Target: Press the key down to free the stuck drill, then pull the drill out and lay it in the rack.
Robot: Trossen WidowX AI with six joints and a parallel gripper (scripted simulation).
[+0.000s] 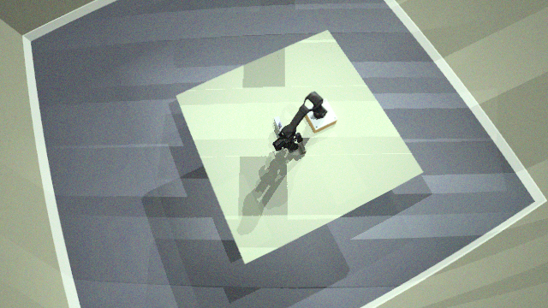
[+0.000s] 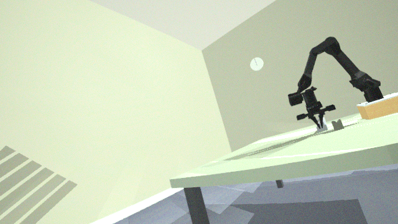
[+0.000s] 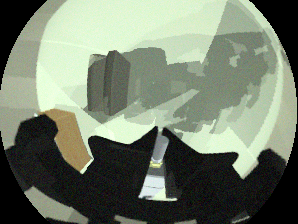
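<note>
Right now my gripper tip is 5 cm to the left of the drill, 3 cm below it and 1 cm short of it. From my gripper tip the other things lie so: blue key (14 cm to the right, 3 cm above, 2 cm ahead); grey rack (8 cm behind, 4 cm to the left); drill fixture (11 cm to the right, 2 cm above, 1 cm ahead).
</note>
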